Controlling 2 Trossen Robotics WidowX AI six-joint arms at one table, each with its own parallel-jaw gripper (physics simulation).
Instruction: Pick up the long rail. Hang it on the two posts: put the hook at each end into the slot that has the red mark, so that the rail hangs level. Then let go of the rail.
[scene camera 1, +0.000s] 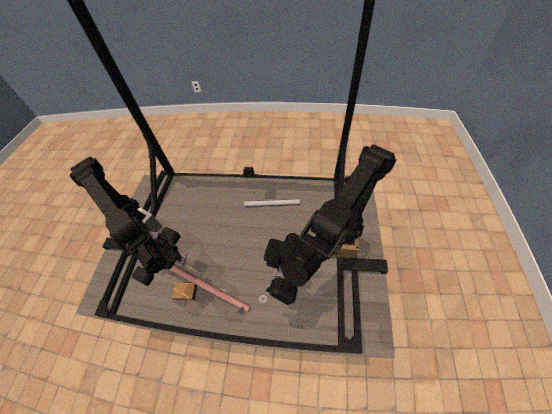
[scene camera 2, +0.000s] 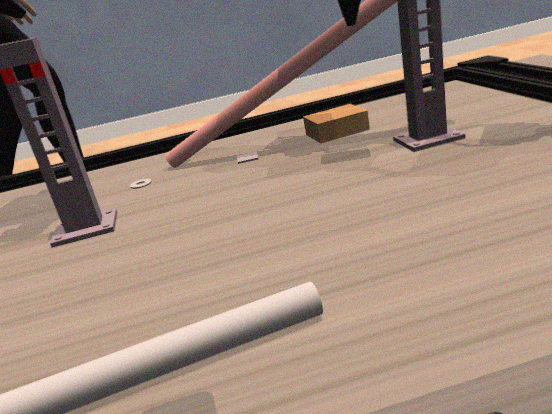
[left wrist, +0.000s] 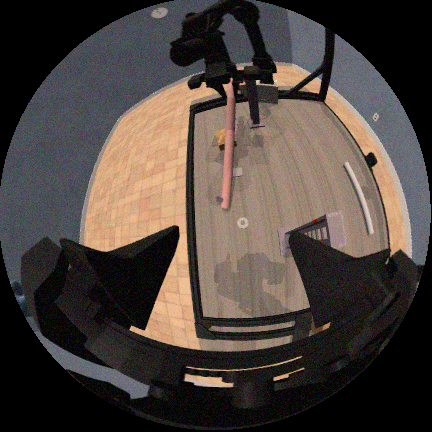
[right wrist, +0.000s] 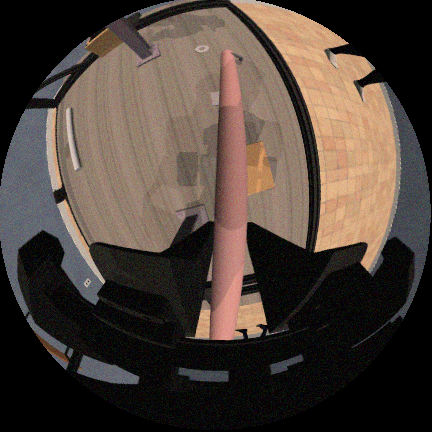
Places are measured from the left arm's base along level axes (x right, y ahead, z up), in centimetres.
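Pixels of known places: left gripper, fingertip midpoint: (scene camera 1: 272, 276) (scene camera 2: 33, 3) (left wrist: 236, 234); right gripper, fingertip midpoint: (scene camera 2: 350, 24) (left wrist: 230, 99) (right wrist: 229, 227); right arm's base, origin of the base link: (left wrist: 266, 81).
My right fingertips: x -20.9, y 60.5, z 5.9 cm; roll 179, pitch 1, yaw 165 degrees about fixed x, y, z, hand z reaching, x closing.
Note:
Behind a point stands the place of what it marks.
The long pink rail (scene camera 1: 210, 287) {y 45.6, x -24.8, z -0.3 cm} (scene camera 2: 280, 82) {y 50.3, x -22.4, z 0.5 cm} (left wrist: 228, 150) {y 45.2, x -24.8, z -0.5 cm} (right wrist: 231, 165) {y 56.2, x -22.0, z 5.1 cm} slants, its upper end at my right gripper and its lower end near the tabletop, where a small dark hook (scene camera 1: 242, 310) {y 34.4, x -29.6, z -6.9 cm} (left wrist: 219, 200) {y 34.3, x -29.4, z -6.9 cm} shows. The other hook is hidden. My right gripper (right wrist: 229, 227) {y 60.5, x -20.9, z 5.9 cm} is shut on the rail. My left gripper (left wrist: 236, 234) {y 23.0, x -23.0, z 15.7 cm} is open and empty, above the table and apart from the rail's lower end. One post (scene camera 2: 75, 200) {y 22.7, x -10.6, z -5.2 cm} (left wrist: 310, 234) {y 22.5, x -10.9, z 2.8 cm} has a red-marked slot near its top. The other post (scene camera 2: 425, 115) {y 65.9, x -12.2, z -5.7 cm} (left wrist: 253, 107) {y 64.6, x -13.8, z -0.9 cm} stands beyond the rail; its top is cut off in scene camera 2.
An orange block (scene camera 1: 184, 291) {y 57.5, x -26.5, z -6.4 cm} (scene camera 2: 335, 125) {y 57.1, x -22.9, z -7.3 cm} (right wrist: 260, 167) {y 58.1, x -27.5, z -6.4 cm} lies beside the rail. A white rod (scene camera 1: 271, 203) {y 31.2, x 17.4, z -7.3 cm} (scene camera 2: 165, 350) {y 32.7, x 18.9, z -7.3 cm} (left wrist: 360, 197) {y 30.6, x 17.3, z -7.4 cm} lies across the table. A washer (scene camera 1: 260, 299) {y 29.1, x -24.4, z -9.2 cm} (scene camera 2: 134, 185) {y 27.3, x -23.7, z -9.2 cm} and a small flat plate (scene camera 2: 247, 158) {y 43.7, x -23.2, z -9.1 cm} lie near the lower end. Another orange box (scene camera 1: 348, 249) {y -1.1, x -4.8, z -0.7 cm} is under the left arm.

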